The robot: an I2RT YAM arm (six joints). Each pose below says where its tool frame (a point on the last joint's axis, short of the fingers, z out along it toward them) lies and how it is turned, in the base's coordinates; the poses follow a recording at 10 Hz.
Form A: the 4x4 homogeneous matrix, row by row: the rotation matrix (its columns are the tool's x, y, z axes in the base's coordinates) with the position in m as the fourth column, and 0 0 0 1 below. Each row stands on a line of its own.
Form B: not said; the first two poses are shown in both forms.
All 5 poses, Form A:
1:
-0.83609, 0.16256, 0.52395, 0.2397
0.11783, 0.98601, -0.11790, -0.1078
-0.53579, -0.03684, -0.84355, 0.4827
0, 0, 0, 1
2:
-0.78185, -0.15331, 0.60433, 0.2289
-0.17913, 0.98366, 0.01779, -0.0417
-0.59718, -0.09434, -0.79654, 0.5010
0, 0, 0, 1
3:
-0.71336, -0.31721, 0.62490, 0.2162
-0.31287, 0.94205, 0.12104, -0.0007
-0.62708, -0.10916, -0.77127, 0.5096
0, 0, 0, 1
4:
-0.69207, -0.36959, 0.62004, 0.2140
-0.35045, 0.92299, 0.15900, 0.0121
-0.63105, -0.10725, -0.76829, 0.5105
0, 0, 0, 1
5:
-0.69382, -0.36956, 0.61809, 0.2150
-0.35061, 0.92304, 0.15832, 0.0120
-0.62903, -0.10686, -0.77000, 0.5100
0, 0, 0, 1
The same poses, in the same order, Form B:
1:
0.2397, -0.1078, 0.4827
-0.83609, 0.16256, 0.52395
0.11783, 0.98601, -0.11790
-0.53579, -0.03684, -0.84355

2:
0.2289, -0.0417, 0.5010
-0.78185, -0.15331, 0.60433
-0.17913, 0.98366, 0.01779
-0.59718, -0.09434, -0.79654

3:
0.2162, -0.0007, 0.5096
-0.71336, -0.31721, 0.62490
-0.31287, 0.94205, 0.12104
-0.62708, -0.10916, -0.77127

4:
0.2140, 0.0121, 0.5105
-0.69207, -0.36959, 0.62004
-0.35045, 0.92299, 0.15900
-0.63105, -0.10725, -0.76829

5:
0.2150, 0.0120, 0.5100
-0.69382, -0.36956, 0.61809
-0.35061, 0.92304, 0.15832
-0.62903, -0.10686, -0.77000

